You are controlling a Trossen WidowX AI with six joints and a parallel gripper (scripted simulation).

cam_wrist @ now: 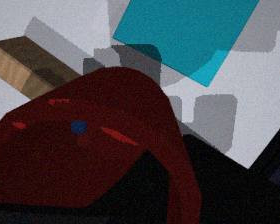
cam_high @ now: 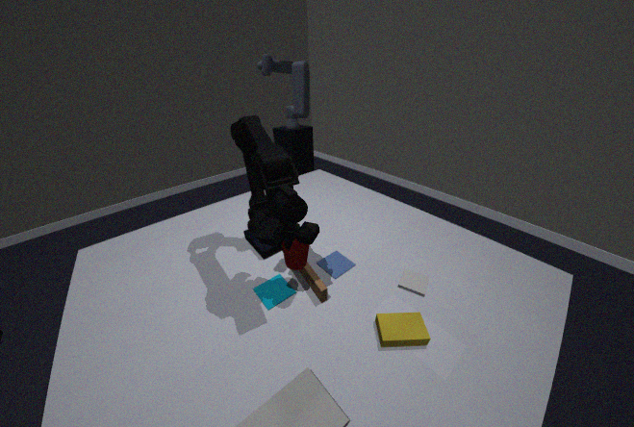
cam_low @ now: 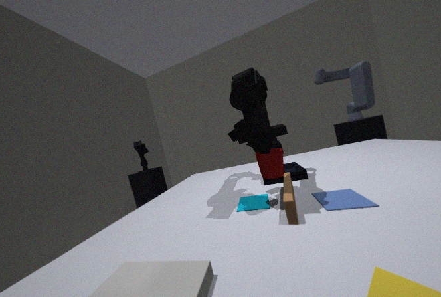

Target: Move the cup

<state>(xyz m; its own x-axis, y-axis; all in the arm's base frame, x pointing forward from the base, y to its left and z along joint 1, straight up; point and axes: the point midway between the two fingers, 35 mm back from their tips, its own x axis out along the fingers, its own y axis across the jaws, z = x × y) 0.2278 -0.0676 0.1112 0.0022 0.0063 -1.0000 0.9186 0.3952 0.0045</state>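
The blue marble is 40 mm ahead of my gripper tip, 20 mm to the left of it and 20 mm below it. Round my gripper tip: teal pad 120 mm below, 60 mm to the right; then dark red cup 30 mm ahead, 10 mm to the left; then wooden bar 100 mm below, 40 mm to the left, 30 mm ahead.
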